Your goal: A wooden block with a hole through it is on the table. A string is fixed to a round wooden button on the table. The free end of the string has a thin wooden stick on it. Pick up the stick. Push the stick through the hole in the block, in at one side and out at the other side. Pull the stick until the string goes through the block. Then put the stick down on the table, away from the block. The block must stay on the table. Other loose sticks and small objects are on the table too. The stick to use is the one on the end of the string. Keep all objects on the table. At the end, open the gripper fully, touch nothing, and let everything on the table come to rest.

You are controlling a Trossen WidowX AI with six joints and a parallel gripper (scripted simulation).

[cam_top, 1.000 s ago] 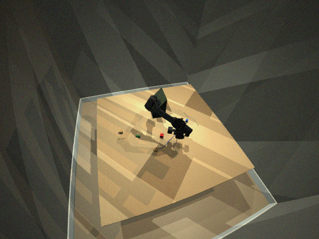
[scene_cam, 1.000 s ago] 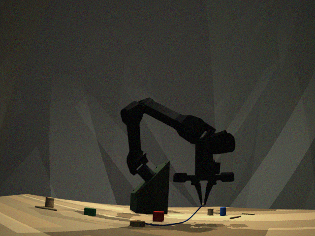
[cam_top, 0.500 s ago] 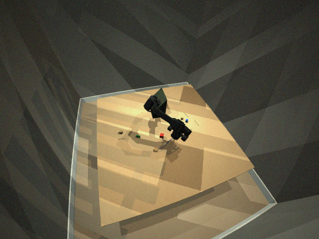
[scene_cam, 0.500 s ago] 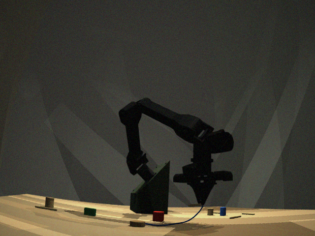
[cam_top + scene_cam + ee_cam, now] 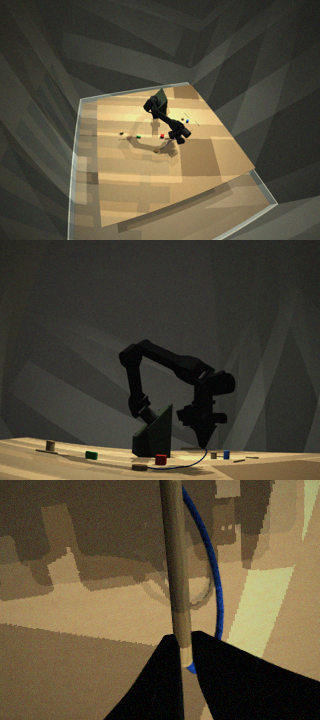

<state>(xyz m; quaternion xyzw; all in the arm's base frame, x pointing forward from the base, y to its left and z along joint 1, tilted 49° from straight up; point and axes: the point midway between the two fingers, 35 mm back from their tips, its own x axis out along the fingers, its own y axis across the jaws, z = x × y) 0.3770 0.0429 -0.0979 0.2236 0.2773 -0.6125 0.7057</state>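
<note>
Now: the red block 8 cm behind my gripper tip, 11 cm to the right of it and 4 cm below it. The rest, counted from my gripper tip: thin stick 1 cm to the right; blue block 22 cm behind, 19 cm to the left, 4 cm below; round wooden button 6 cm ahead, 19 cm to the right, 5 cm below.
</note>
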